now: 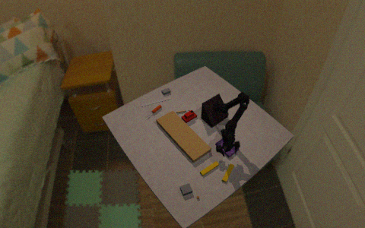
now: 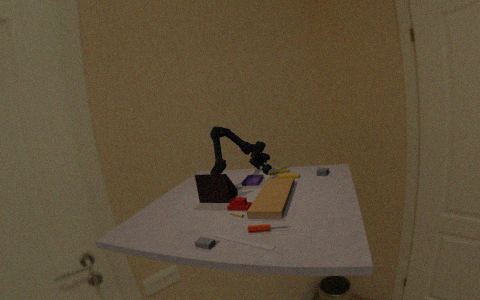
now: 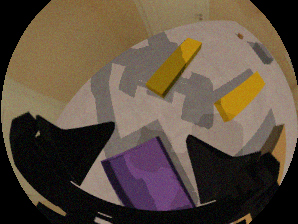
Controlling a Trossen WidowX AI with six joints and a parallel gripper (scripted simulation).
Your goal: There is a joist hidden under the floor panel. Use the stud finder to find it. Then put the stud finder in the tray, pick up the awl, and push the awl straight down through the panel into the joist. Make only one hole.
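Now: the red stud finder 9 cm behind my gripper tip and 53 cm to the right of it. Round my gripper tip: purple tray (7 cm behind, 8 cm to the right, 3 cm below); then orange-handled tool (13 cm ahead, 80 cm to the right, 3 cm below); then awl (10 cm behind, 62 cm to the right, 4 cm below).
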